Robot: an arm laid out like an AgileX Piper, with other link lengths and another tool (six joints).
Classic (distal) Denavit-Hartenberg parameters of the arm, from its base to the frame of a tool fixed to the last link. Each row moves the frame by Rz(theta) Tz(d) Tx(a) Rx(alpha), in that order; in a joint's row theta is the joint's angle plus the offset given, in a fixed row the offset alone. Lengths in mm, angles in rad.
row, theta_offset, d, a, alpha
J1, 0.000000, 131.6, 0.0, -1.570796
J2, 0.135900, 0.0, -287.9, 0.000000
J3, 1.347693, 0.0, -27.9, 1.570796
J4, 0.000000, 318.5, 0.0, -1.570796
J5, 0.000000, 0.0, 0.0, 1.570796
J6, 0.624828, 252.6, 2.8, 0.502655
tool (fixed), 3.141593, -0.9, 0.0, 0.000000
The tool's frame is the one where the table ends.
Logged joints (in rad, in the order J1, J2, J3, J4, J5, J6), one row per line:
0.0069, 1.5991, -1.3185, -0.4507, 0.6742, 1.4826
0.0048, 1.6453, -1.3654, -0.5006, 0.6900, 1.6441
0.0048, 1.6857, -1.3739, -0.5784, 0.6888, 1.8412
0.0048, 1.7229, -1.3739, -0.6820, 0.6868, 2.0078
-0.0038, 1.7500, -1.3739, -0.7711, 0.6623, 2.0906
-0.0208, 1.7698, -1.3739, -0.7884, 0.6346, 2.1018
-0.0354, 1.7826, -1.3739, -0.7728, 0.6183, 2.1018
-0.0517, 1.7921, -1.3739, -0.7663, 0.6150, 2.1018
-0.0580, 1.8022, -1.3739, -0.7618, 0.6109, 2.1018
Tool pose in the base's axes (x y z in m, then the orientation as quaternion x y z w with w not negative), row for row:
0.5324, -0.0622, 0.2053, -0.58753, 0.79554, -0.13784, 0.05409
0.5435, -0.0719, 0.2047, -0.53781, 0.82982, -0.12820, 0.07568
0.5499, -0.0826, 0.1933, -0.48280, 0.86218, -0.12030, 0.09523
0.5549, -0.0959, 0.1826, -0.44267, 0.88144, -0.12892, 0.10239
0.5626, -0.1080, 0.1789, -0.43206, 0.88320, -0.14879, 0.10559
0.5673, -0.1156, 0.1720, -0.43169, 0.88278, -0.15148, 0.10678
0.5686, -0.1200, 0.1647, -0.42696, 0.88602, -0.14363, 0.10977
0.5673, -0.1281, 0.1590, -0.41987, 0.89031, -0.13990, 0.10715
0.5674, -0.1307, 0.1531, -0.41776, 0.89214, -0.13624, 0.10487
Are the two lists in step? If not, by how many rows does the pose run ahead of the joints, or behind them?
They are in step.
